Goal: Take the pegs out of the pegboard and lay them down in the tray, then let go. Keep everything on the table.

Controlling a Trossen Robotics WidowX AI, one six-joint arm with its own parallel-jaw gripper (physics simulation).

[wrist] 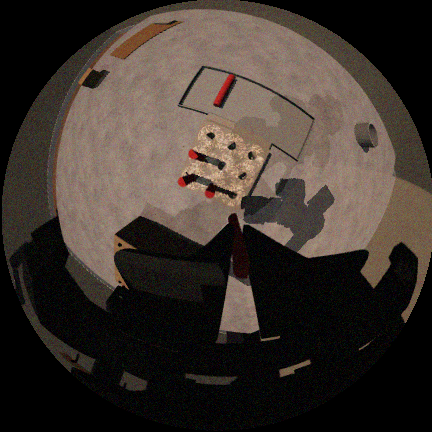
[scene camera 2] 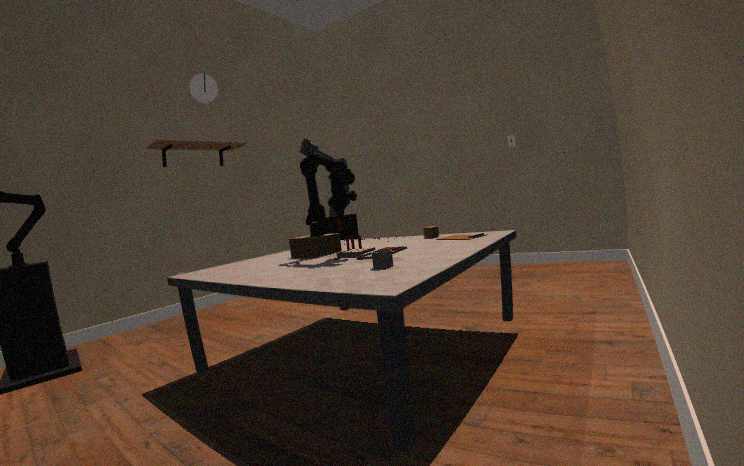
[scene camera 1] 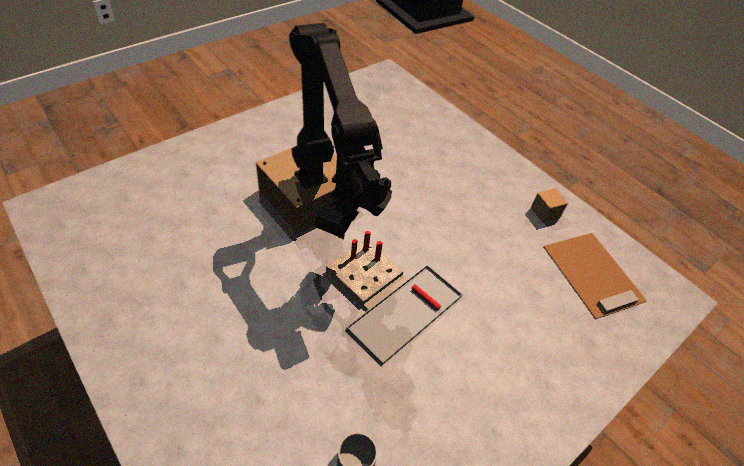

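Seen in the pictures: gripper, fingertip midpoint: (wrist: pixel 236 229) (scene camera 2: pixel 341 220); arm's base, link origin: (scene camera 2: pixel 316 235) (scene camera 1: pixel 311 177).
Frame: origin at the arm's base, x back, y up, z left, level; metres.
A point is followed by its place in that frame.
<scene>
My gripper (scene camera 1: pixel 336 223) @(x -0.232, y 0.067, z -0.031 m) (wrist: pixel 236 229) @(x -0.232, y 0.067, z -0.031 m) is shut on a dark red peg (wrist: pixel 240 252) @(x -0.230, y 0.093, z -0.033 m). It holds the peg in the air, beside and above the pegboard. The peg is mostly hidden in scene camera 1. The speckled, light pegboard (scene camera 1: pixel 363 278) @(x -0.286, y -0.075, z -0.010 m) (wrist: pixel 220 143) @(x -0.293, y -0.074, z 0.033 m) holds three upright pegs with red tops: one peg (scene camera 1: pixel 353 249) @(x -0.227, y -0.036, z -0.005 m) on the left, one peg (scene camera 1: pixel 366 241) @(x -0.217, y -0.041, z 0.037 m) at the back and one peg (scene camera 1: pixel 378 251) @(x -0.256, y -0.039, z 0.046 m) on the right in scene camera 1. The flat grey tray (scene camera 1: pixel 384 329) @(x -0.415, y -0.095, z -0.030 m) (wrist: pixel 200 90) @(x -0.368, y -0.096, z 0.137 m) lies beside the pegboard. One red peg (scene camera 1: pixel 426 296) @(x -0.394, y -0.082, z 0.096 m) (wrist: pixel 224 90) @(x -0.387, y -0.083, z 0.094 m) lies in it near one end.
The arm stands on a wooden box (scene camera 1: pixel 271 183) @(x 0.035, y -0.012, z -0.093 m) behind the pegboard. A small wooden block (scene camera 1: pixel 550 204) @(x -0.334, y -0.037, z 0.537 m) and an orange-brown sheet (scene camera 1: pixel 590 268) @(x -0.520, y -0.094, z 0.527 m) bearing a pale bar (scene camera 1: pixel 617 301) @(x -0.628, y -0.083, z 0.501 m) are at the right. A grey cup (scene camera 1: pixel 356 450) @(x -0.610, y -0.091, z -0.216 m) (wrist: pixel 366 135) @(x -0.595, y -0.053, z -0.208 m) stands near the front in scene camera 1.
</scene>
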